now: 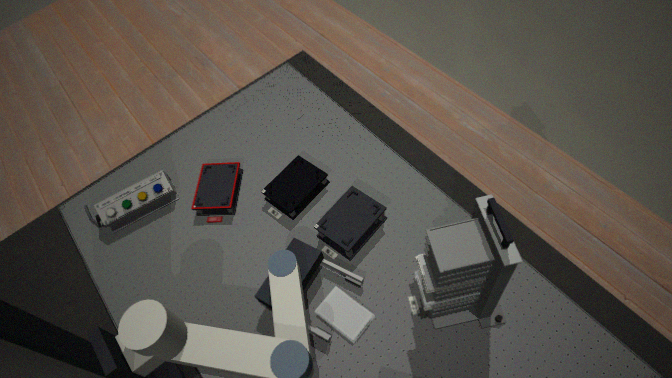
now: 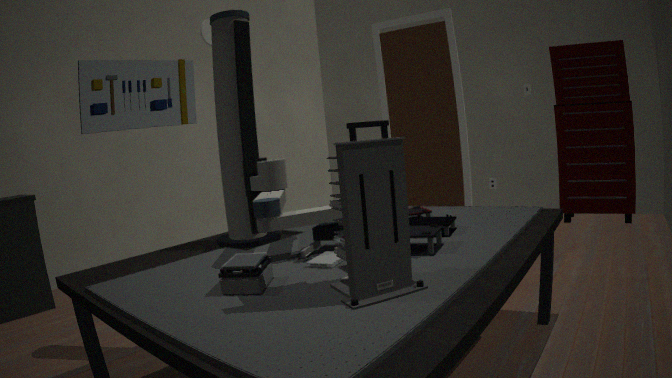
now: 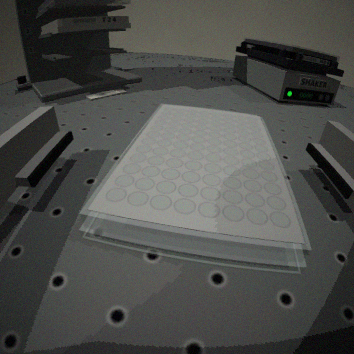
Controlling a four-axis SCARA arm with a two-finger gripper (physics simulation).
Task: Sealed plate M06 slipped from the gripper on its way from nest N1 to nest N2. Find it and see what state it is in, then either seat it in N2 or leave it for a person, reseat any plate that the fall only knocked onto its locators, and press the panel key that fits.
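Frame: origin at the arm's base, x ahead, y left, z up, level; millimetres.
Where they show: gripper, fingertip midpoint: (image 1: 346, 309) (image 2: 330, 254) (image 3: 193, 123); arm's base, link origin: (image 2: 248, 240).
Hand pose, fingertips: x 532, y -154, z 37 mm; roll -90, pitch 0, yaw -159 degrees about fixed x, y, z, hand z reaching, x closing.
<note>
Each offset is from my fingertips to the top centre of the thing.
The sealed plate {dx -8, dy +1, dz -10 mm} (image 1: 345, 315) (image 2: 325, 259) (image 3: 195, 175) lies flat and upright, its pale seal on top marked by rows of round wells; the seal looks whole, and no plate number is readable. My gripper (image 1: 346, 309) (image 3: 193, 123) is open, with one finger on each side of the plate and a gap at both. Nest N1 {dx +163, dy +178, dz +42 mm} (image 1: 351, 220) and nest N2 {dx +121, dy +386, dz +29 mm} (image 1: 295, 186) show bare dark tops. The key panel {dx -271, dy +678, dz +60 mm} (image 1: 135, 200) has a white key {dx -349, dy +668, dz +51 mm} (image 1: 111, 212), a green key {dx -300, dy +660, dz +51 mm} (image 1: 127, 204), a yellow key {dx -250, dy +652, dz +51 mm} (image 1: 142, 196) and a blue key {dx -201, dy +645, dz +51 mm} (image 1: 158, 188).
A red-rimmed nest {dx -58, dy +548, dz +22 mm} (image 1: 217, 186) stands between the panel and N2. A tall plate rack (image 1: 500, 240) (image 2: 382, 215) (image 3: 25, 45) with several shelves stands beyond the plate; one plate in it {dx +203, dy -130, dz +65 mm} (image 3: 85, 24) reads T24. A shaker (image 2: 245, 280) (image 3: 287, 80) shows a green light.
</note>
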